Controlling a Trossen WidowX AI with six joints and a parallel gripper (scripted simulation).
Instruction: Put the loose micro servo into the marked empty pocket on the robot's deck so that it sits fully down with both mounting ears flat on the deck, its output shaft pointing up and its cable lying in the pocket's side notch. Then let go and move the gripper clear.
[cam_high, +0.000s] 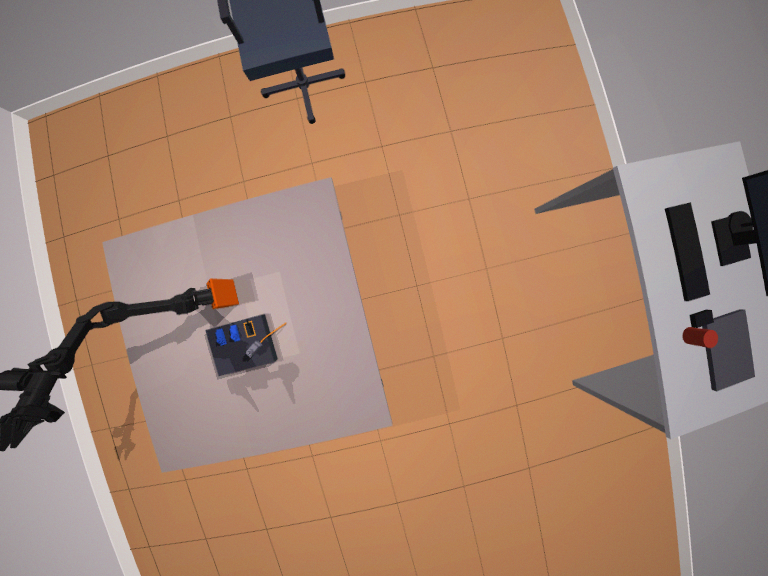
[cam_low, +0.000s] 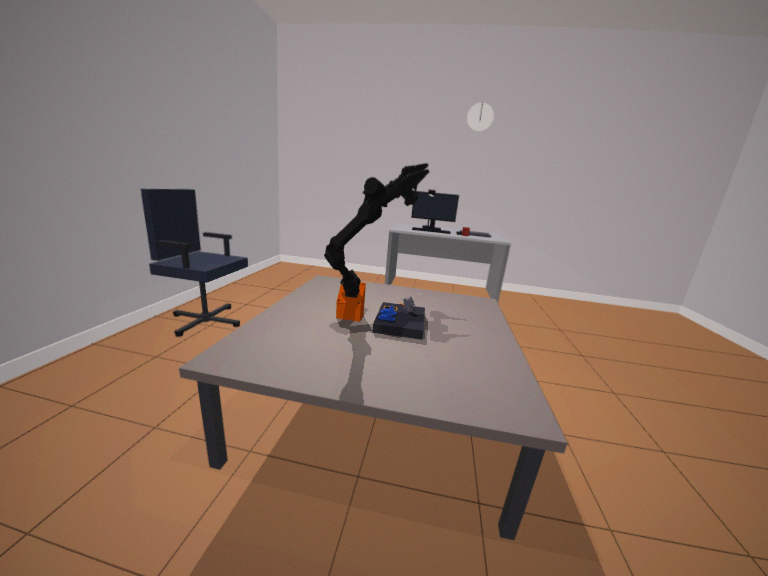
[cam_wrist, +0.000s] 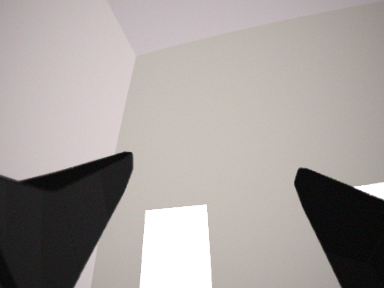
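The dark robot deck is 2 cm behind my gripper tip, 32 cm to the left of it and 72 cm below it.
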